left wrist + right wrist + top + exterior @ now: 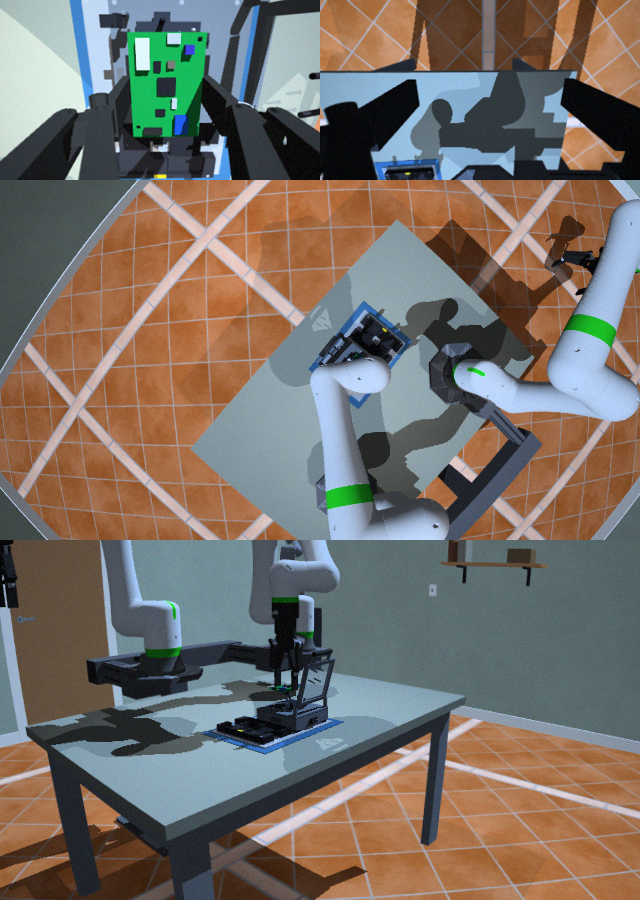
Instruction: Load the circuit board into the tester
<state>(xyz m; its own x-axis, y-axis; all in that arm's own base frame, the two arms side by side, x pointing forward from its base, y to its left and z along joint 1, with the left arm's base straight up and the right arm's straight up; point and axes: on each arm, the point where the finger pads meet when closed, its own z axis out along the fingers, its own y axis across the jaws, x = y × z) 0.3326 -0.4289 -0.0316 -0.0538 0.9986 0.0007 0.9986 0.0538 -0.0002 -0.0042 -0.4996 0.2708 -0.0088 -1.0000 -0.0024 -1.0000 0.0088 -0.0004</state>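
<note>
My left hand is 13 cm short of the clear lid, 2 cm to the right of it and 3 cm below it. Also, from my left hand: green circuit board (2 cm below); black tray (1 cm ahead, 16 cm to the right, 13 cm below).
</note>
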